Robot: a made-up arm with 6 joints. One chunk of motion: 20 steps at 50 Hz.
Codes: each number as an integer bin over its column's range. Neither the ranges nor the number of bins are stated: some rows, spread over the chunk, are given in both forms.
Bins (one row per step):
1: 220 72 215 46 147 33
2: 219 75 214 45 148 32
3: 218 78 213 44 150 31
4: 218 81 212 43 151 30
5: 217 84 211 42 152 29
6: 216 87 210 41 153 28
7: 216 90 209 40 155 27
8: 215 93 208 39 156 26
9: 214 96 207 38 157 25
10: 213 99 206 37 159 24
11: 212 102 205 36 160 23
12: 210 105 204 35 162 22
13: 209 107 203 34 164 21
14: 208 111 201 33 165 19
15: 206 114 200 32 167 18
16: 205 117 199 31 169 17
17: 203 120 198 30 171 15
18: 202 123 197 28 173 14
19: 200 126 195 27 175 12
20: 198 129 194 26 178 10
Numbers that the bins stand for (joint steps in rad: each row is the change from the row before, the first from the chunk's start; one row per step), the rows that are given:
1: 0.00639 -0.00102 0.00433 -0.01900 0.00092 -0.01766
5: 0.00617 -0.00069 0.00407 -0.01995 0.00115 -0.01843
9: 0.00595 -0.00036 0.00380 -0.02091 0.00139 -0.01920
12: 0.00565 -0.00012 0.00360 -0.02163 0.00162 -0.01977
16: 0.00527 0.00021 0.00327 -0.02258 0.00195 -0.02073
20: 0.00475 0.00054 0.00293 -0.02378 0.00238 -0.02208
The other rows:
2: 0.00632 -0.00094 0.00427 -0.01924 0.00096 -0.01785
3: 0.00624 -0.00086 0.00420 -0.01947 0.00106 -0.01804
4: 0.00624 -0.00078 0.00413 -0.01971 0.00111 -0.01824
6: 0.00609 -0.00061 0.00400 -0.02019 0.00120 -0.01862
7: 0.00609 -0.00053 0.00393 -0.02043 0.00129 -0.01881
8: 0.00602 -0.00045 0.00387 -0.02067 0.00134 -0.01900
10: 0.00587 -0.00028 0.00373 -0.02115 0.00148 -0.01939
11: 0.00580 -0.00020 0.00367 -0.02139 0.00153 -0.01958
13: 0.00557 -0.00006 0.00353 -0.02187 0.00172 -0.01996
14: 0.00550 0.00005 0.00340 -0.02211 0.00176 -0.02035
15: 0.00535 0.00013 0.00333 -0.02235 0.00186 -0.02054
17: 0.00513 0.00029 0.00320 -0.02282 0.00205 -0.02112
18: 0.00505 0.00038 0.00313 -0.02330 0.00214 -0.02131
19: 0.00490 0.00046 0.00300 -0.02354 0.00224 -0.02169

